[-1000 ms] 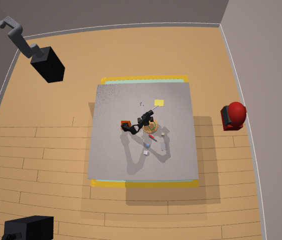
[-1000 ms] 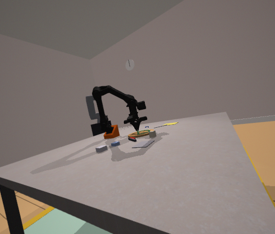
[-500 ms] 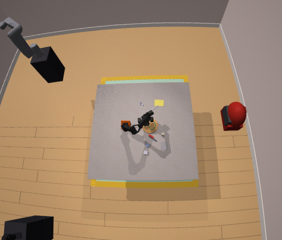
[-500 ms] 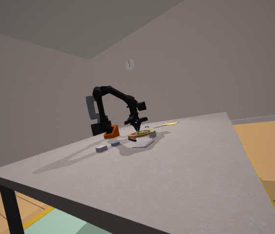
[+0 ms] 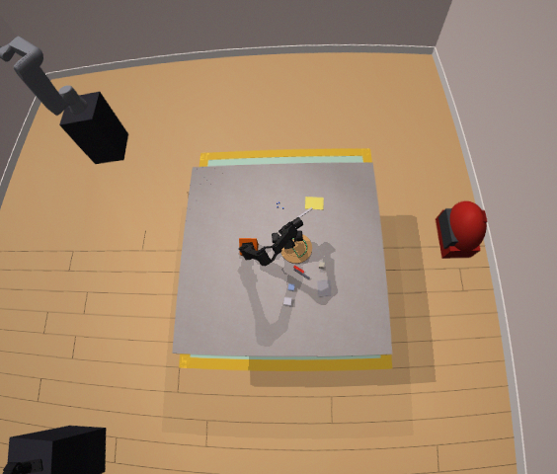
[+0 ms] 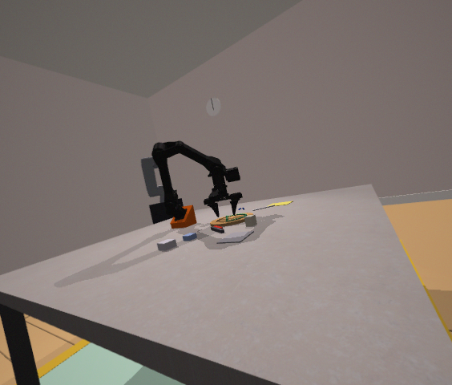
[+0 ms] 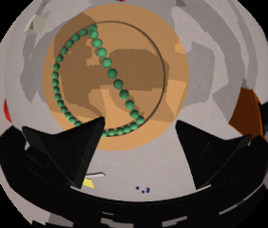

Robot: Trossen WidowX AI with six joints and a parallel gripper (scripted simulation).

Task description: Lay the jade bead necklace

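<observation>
The round wooden bead board is 50 mm ahead of my gripper tip, 40 mm to the right of it and 10 mm below it. Also, from my gripper tip: beige cube: 200 mm ahead, 170 mm to the right; red-handled tool: 60 mm ahead, 200 mm to the right, 10 mm below; blue block: 290 mm to the right, 10 mm below.
</observation>
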